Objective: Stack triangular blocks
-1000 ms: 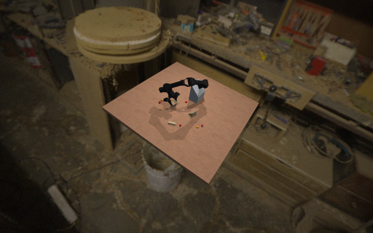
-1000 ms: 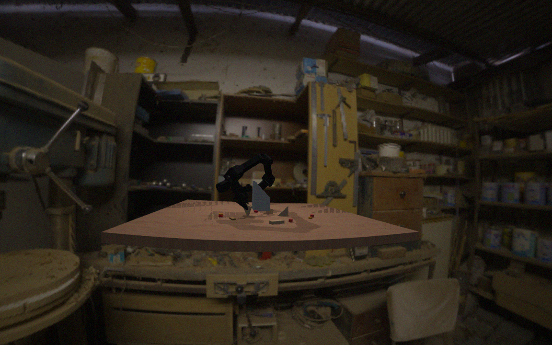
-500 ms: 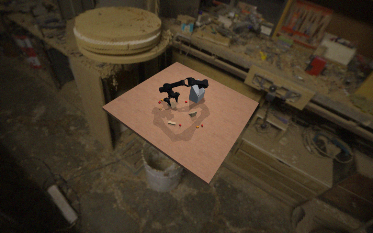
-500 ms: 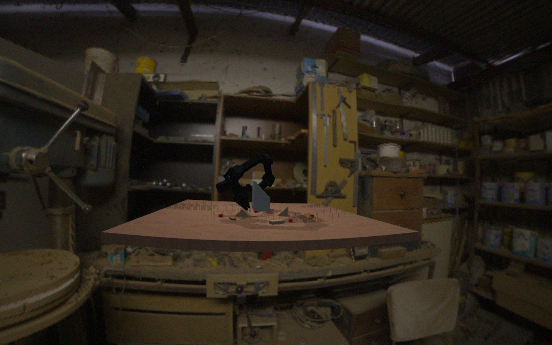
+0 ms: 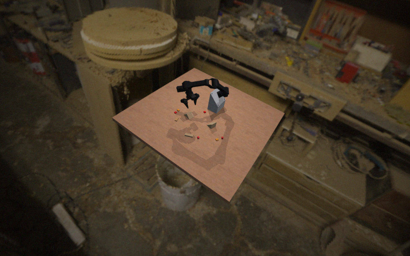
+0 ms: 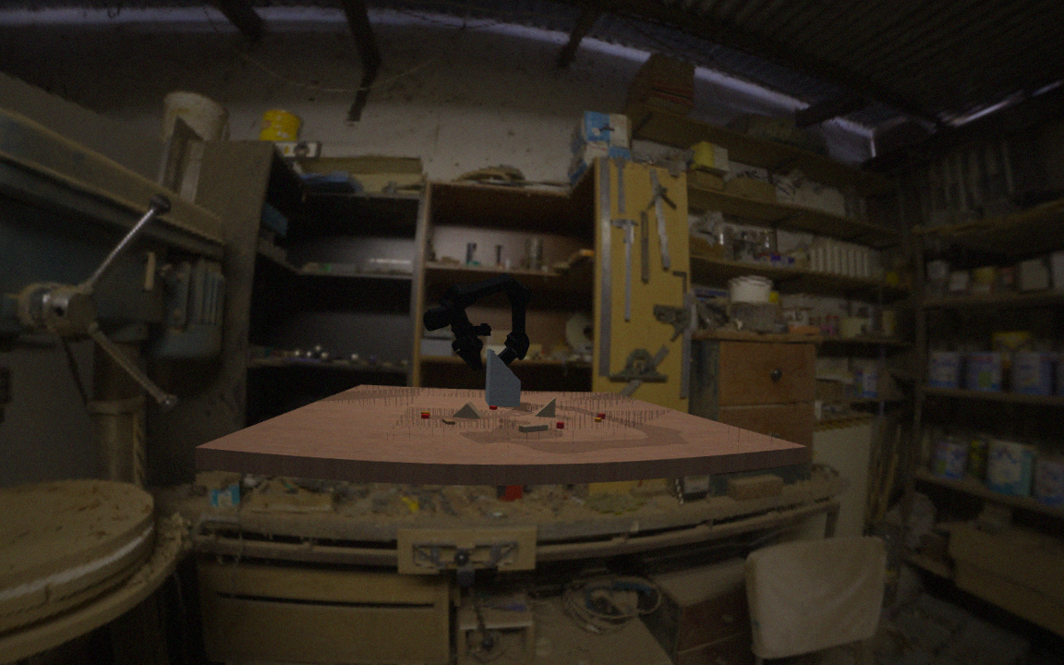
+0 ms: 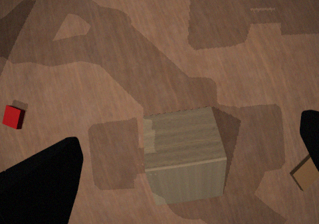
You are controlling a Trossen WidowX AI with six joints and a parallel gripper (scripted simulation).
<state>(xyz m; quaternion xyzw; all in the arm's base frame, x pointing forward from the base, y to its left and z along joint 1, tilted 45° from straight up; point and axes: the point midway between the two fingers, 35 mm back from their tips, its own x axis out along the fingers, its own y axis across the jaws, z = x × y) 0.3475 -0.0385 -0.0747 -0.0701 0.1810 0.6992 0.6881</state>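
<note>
Now: the triangular block 3 cm to the right of my gripper tip and 12 cm below it. From my gripper tip the other things lie so: flat wooden slat 19 cm ahead, 16 cm to the left, 13 cm below.
</note>
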